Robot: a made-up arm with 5 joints. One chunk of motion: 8 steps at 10 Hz.
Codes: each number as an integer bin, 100 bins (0 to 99) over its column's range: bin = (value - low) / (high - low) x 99, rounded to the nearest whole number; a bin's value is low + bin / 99 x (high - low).
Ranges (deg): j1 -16..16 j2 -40..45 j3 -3..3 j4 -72..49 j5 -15..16
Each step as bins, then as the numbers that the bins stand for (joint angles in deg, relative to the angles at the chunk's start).
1 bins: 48 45 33 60 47
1 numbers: -0.48 -1.36 -1.00 1.33 -0.28
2 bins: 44 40 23 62 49
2 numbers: -1.78 -5.66 -1.61 3.78 0.34
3 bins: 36 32 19 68 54
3 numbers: -4.36 -12.53 -1.85 11.11 1.91
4 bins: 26 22 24 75 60
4 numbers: -7.60 -21.11 -1.55 19.67 3.79
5 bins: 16 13 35 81 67
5 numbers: -10.83 -28.84 -0.88 27.00 5.98
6 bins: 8 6 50 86 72
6 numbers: -13.41 -34.85 0.03 33.11 7.55
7 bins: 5 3 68 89 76
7 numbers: -14.38 -37.42 1.12 36.78 8.80
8 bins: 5 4 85 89 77
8 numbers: -14.38 -36.57 2.15 36.78 9.11
